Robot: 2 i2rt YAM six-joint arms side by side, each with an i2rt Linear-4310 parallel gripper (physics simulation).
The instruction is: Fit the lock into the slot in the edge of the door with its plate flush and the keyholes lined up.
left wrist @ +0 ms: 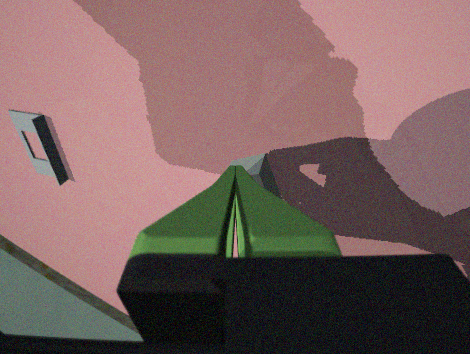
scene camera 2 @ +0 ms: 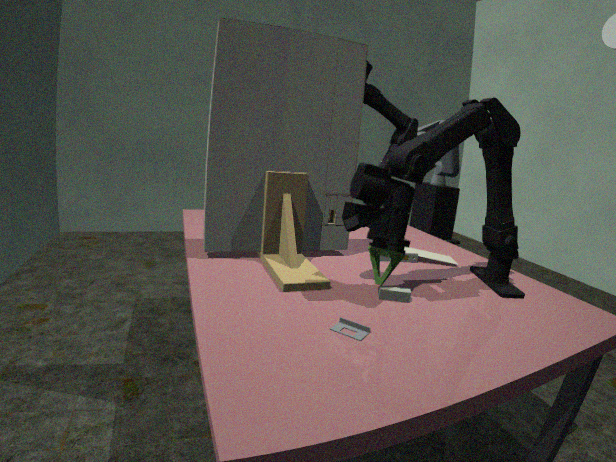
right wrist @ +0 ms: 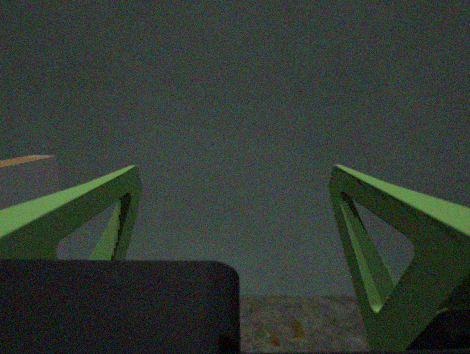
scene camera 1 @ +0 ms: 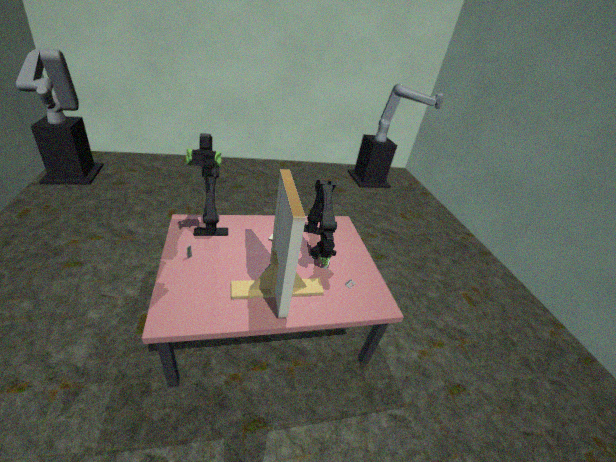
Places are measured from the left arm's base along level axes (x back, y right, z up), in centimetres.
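Pixels of known places: left gripper, fingertip midpoint: (left wrist: 235, 176) (scene camera 2: 378, 284) (scene camera 1: 325, 265); right gripper, fingertip midpoint: (right wrist: 235, 176) (scene camera 1: 202, 158); left arm's base, link origin: (scene camera 2: 494, 282) (scene camera 1: 311, 230); right arm's base, link origin: (scene camera 1: 211, 232).
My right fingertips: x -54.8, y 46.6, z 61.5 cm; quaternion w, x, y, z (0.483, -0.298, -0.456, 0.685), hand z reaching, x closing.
For each thing: its top centre in the pictures, then the offset to it from my right fingertips.
- door, top centre: (scene camera 2: 296, 32) (scene camera 1: 291, 190) dx -2.5, dy -38.1, dz -4.5 cm
- grey block, top centre: (left wrist: 258, 221) (scene camera 2: 395, 289) dx +23.7, dy -60.3, dz -59.3 cm
- grey slotted bracket, top centre: (left wrist: 29, 152) (scene camera 2: 350, 326) (scene camera 1: 350, 282) dx +13.2, dy -74.9, dz -60.5 cm
- long pale piece, top centre: (scene camera 2: 429, 251) dx +41.3, dy -29.2, dz -59.3 cm
- small dark piece, top centre: (scene camera 1: 188, 246) dx +4.9, dy +12.9, dz -53.9 cm
The door (scene camera 1: 290, 270) (scene camera 2: 285, 100) stands upright on the table, with a small keyhole opening (scene camera 2: 331, 216) low near its right edge in scene camera 2. The slot in its edge is not visible. A grey block (scene camera 2: 395, 295) (left wrist: 252, 162), which looks like the lock, lies on the table. My left gripper (scene camera 1: 325, 265) (scene camera 2: 380, 285) (left wrist: 235, 176) points down with its fingertips together and nothing seen between them, right by one end of the block. The fingers partly hide the block in the left wrist view. My right gripper (scene camera 1: 204, 154) (right wrist: 235, 176) is raised, open and empty, away from the door.
A yellow foot (scene camera 1: 245, 289) (scene camera 2: 295, 272) supports the door. A grey slotted bracket (scene camera 1: 350, 283) (scene camera 2: 350, 330) (left wrist: 37, 145) lies nearby. A long pale piece (scene camera 2: 431, 256) lies behind the left gripper. A small dark piece (scene camera 1: 189, 251) is at the table's left.
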